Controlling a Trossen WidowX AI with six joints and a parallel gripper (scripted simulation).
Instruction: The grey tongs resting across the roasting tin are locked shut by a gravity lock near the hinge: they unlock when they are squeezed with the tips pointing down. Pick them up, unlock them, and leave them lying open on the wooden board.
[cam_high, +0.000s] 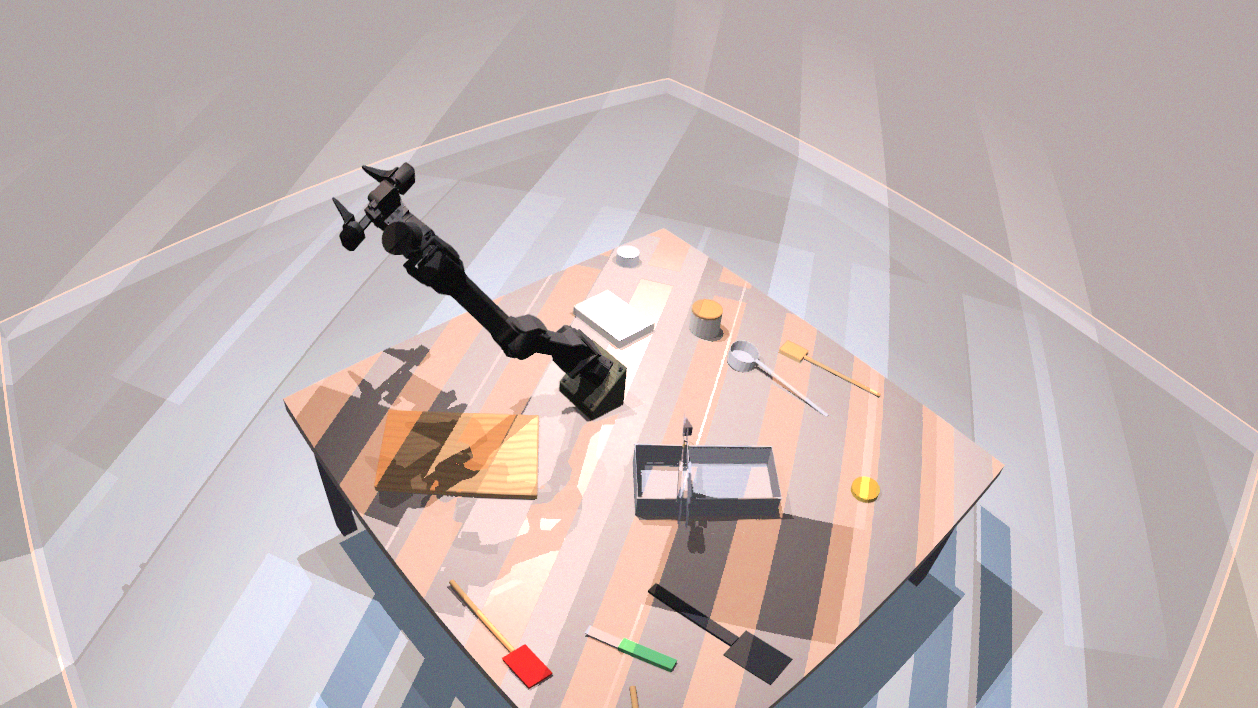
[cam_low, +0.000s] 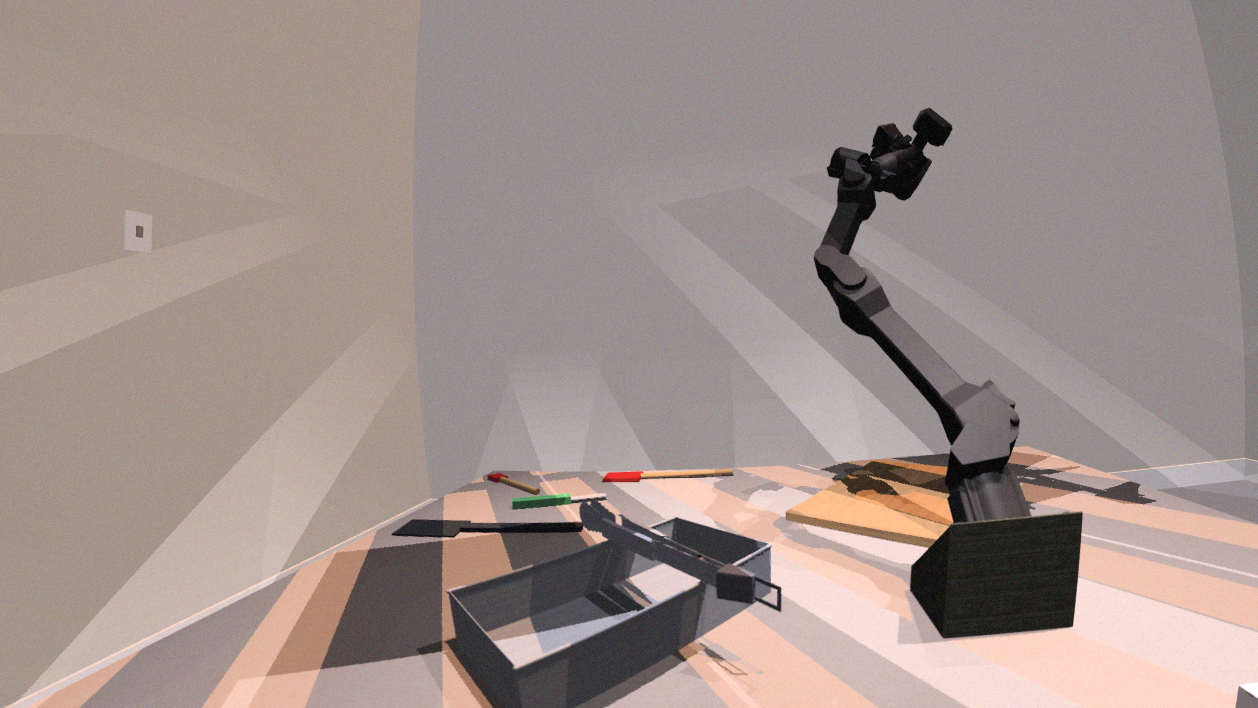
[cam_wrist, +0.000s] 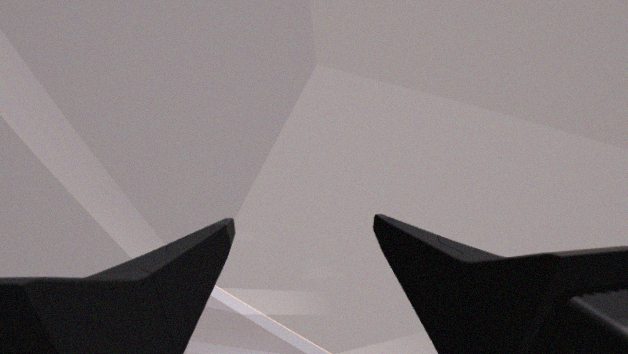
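The grey roasting tin lies 620 mm ahead of my gripper tip, 420 mm to the left of it and 610 mm below it. The rest, counted from my gripper tip: wooden board: 180 mm ahead, 90 mm to the left, 640 mm below; then red spatula: 620 mm ahead, 160 mm to the right, 640 mm below; then yellow lock piece: 530 mm ahead, 430 mm to the left, 570 mm below.
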